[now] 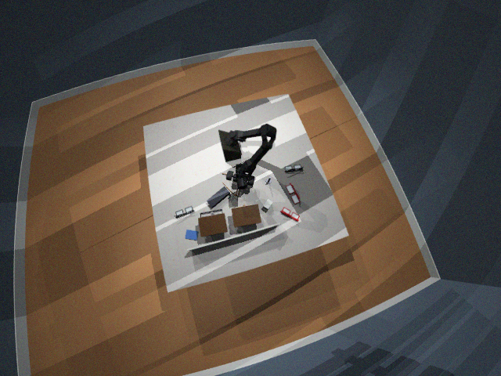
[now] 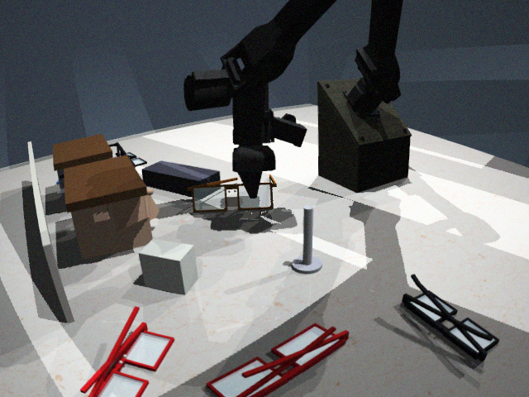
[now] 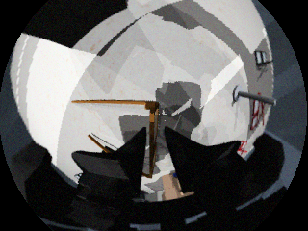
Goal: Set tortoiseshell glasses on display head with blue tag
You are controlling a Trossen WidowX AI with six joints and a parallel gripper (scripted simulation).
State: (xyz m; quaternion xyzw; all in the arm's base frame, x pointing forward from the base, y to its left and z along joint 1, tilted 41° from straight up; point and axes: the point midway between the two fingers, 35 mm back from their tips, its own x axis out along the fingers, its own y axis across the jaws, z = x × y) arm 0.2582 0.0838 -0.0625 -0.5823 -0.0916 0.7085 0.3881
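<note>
Now: gripper tip 30 mm short of the grey post and 200 mm to the right of it. Round my gripper tip: white rail 370 mm ahead, 120 mm to the right, 30 mm above; then white cube 200 mm ahead, 150 mm to the left; then dark case 70 mm ahead, 170 mm to the right, 10 mm below.
</note>
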